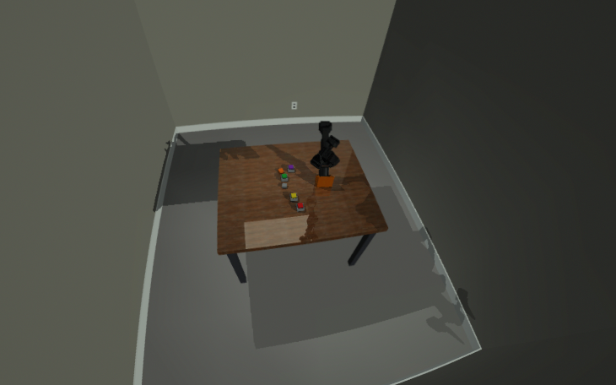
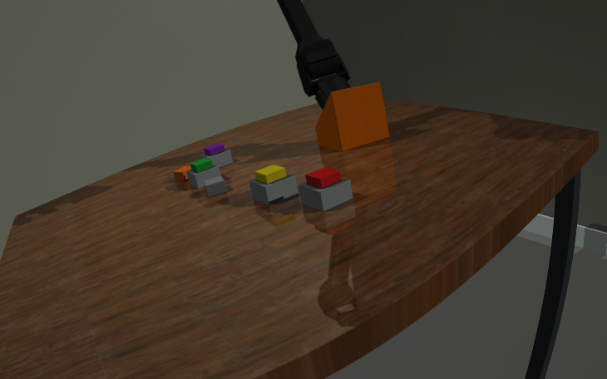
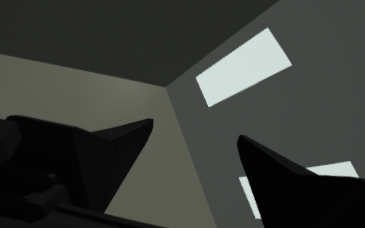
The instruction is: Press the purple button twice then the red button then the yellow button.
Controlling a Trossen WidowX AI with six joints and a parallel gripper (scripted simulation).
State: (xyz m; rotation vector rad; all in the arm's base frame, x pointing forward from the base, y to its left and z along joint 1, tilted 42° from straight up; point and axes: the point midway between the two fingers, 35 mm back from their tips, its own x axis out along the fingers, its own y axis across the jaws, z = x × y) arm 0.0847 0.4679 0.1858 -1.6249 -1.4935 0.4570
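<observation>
Right now my gripper tip is 51 cm above the purple button, 36 cm to the left of it and 13 cm short of it. Round my gripper tip: yellow button 51 cm below, 12 cm ahead, 9 cm to the right; small grey block 54 cm below, 20 cm to the right, 18 cm ahead; red button 51 cm below, 8 cm ahead, 1 cm to the right.
</observation>
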